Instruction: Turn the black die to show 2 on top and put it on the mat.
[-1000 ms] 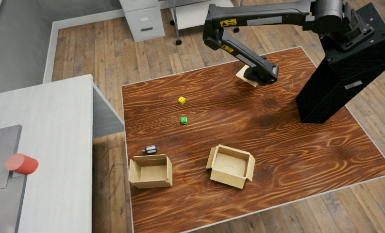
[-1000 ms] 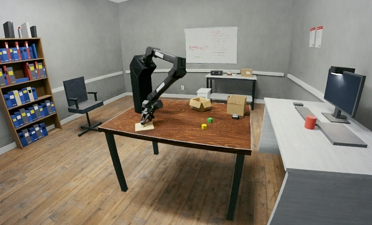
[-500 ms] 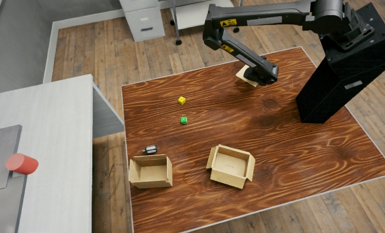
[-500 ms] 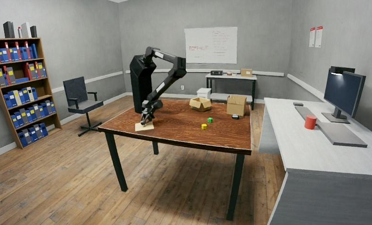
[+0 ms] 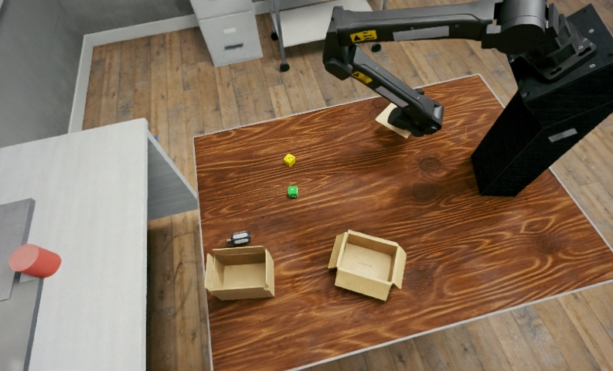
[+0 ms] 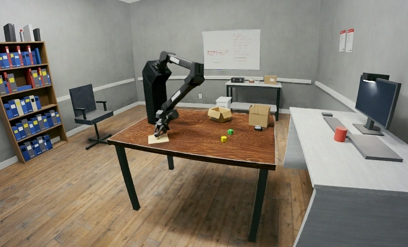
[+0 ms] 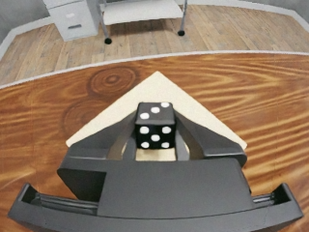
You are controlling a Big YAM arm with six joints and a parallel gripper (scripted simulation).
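Right now my hand is 30 mm above the mat and 10 mm to the right of it. The rest, counted from my hand: yellow die: 460 mm ahead, 70 mm to the left, 20 mm below; black die: right at my hand; green die: 490 mm ahead, 200 mm to the left, 20 mm below.
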